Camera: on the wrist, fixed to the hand. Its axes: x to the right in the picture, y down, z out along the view.
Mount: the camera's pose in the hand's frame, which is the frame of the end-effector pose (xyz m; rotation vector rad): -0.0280 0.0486 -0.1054 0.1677 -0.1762 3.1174
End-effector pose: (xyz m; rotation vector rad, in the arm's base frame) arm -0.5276 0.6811 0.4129 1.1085 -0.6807 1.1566
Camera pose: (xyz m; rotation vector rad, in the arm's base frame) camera -0.5936 0.7696 0.3674 0.5487 1.1783 -1.5063
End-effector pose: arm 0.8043 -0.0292 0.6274 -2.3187 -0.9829 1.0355
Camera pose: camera 0.8929 -0.0911 0.6782 0.8467 -2.1713 -0.7161
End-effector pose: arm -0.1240 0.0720 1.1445 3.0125 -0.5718 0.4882
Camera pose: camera -0.1978 0.0464 1.2348 0.4610 2.6595 0.0701
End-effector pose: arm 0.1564 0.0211 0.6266 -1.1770 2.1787 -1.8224
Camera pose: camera 0.0990 0.1234 0.6044 1.5251 0.8015 0.0286
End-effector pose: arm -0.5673 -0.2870 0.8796 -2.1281 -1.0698 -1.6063
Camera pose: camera -0.6123 -0.3955 0.9013 -0.9319 1.6226 0.4471
